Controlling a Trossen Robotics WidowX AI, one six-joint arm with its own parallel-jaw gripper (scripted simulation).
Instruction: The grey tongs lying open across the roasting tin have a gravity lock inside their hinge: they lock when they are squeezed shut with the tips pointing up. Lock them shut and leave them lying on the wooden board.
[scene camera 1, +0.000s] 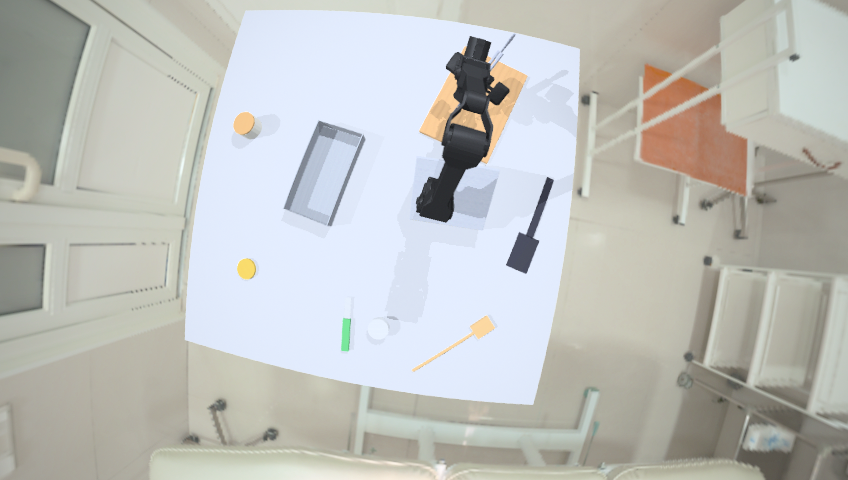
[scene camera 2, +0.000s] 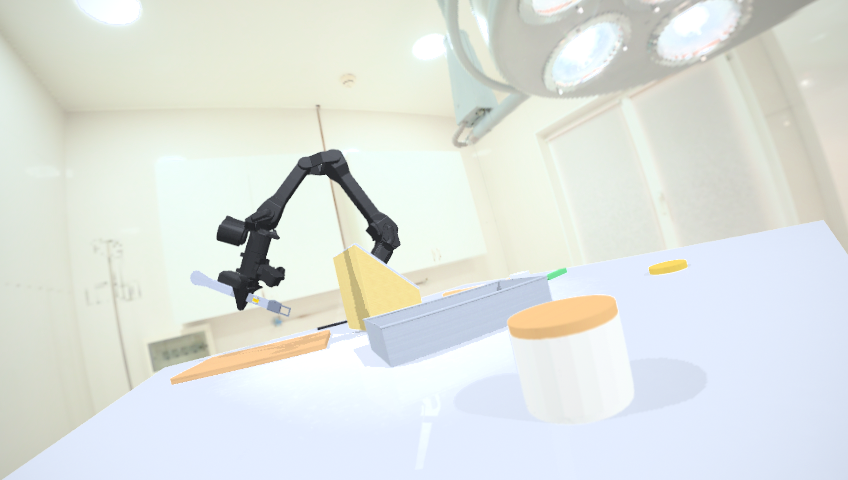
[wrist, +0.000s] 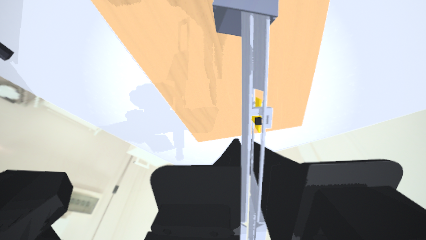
Scene:
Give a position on a wooden board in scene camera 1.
513, 79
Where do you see a black spatula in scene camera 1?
At 522, 254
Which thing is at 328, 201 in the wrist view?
The gripper.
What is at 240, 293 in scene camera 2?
The gripper.

